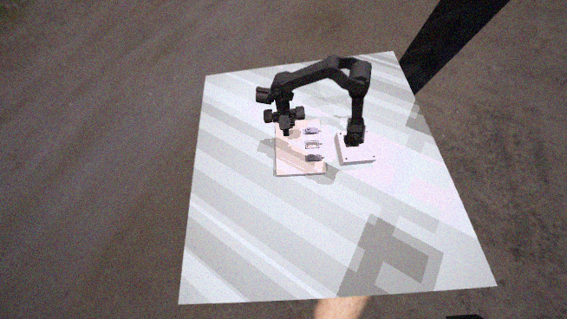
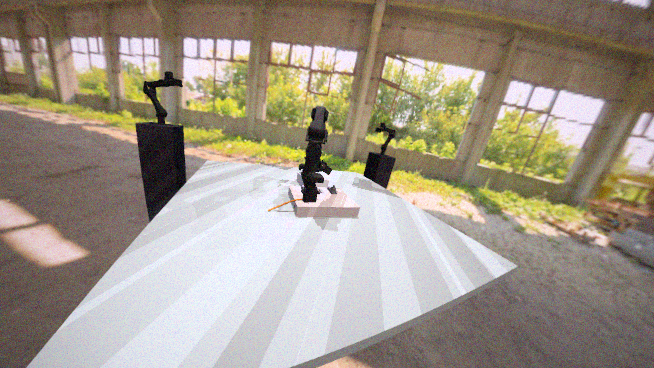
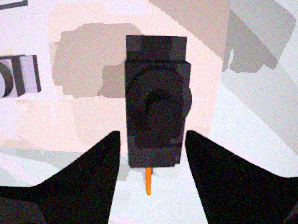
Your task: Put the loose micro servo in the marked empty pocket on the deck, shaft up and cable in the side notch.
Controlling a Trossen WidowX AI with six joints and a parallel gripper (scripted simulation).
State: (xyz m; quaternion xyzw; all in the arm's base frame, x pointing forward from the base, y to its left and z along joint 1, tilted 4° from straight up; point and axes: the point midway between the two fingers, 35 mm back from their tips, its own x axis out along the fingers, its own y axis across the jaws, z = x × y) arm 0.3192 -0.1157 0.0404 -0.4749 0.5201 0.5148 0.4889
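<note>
The deck lies 100 mm to the left of my gripper tip, 70 mm below it and 20 mm behind it.
</note>
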